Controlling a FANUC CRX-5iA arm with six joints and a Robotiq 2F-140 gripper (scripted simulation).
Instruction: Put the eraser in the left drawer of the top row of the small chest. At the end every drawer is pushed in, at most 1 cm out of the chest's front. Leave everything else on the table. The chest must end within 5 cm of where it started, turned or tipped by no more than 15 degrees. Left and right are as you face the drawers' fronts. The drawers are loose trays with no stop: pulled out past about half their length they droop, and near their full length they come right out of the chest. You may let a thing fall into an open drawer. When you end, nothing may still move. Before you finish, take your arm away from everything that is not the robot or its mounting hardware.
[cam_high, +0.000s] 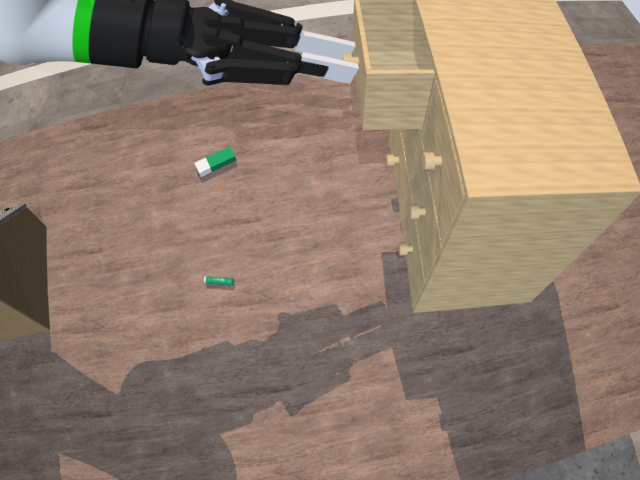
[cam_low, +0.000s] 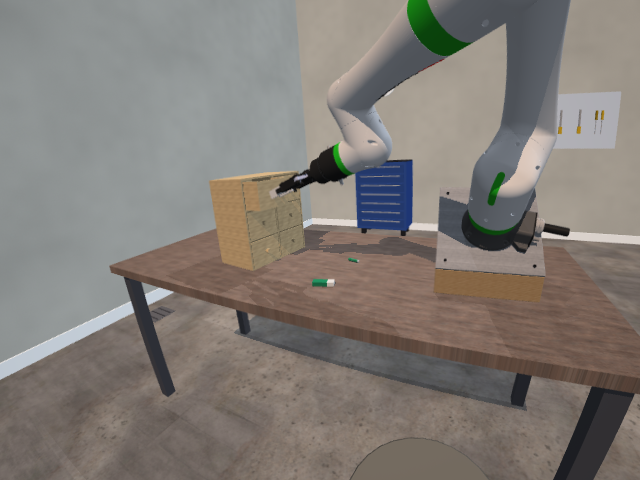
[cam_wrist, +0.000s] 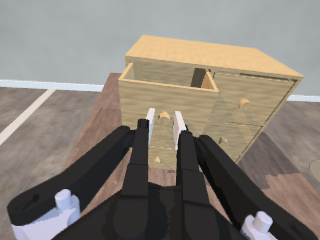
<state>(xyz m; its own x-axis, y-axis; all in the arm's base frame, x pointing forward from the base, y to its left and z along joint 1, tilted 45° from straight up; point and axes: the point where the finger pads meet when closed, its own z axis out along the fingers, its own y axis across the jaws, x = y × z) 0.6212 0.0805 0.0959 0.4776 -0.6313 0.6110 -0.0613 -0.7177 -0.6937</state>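
Right now the eraser is 27 cm below my hand, 18 cm behind it and 6 cm to the left of it. Round my hand: green cylinder 27 cm below, 18 cm behind, 15 cm to the right.
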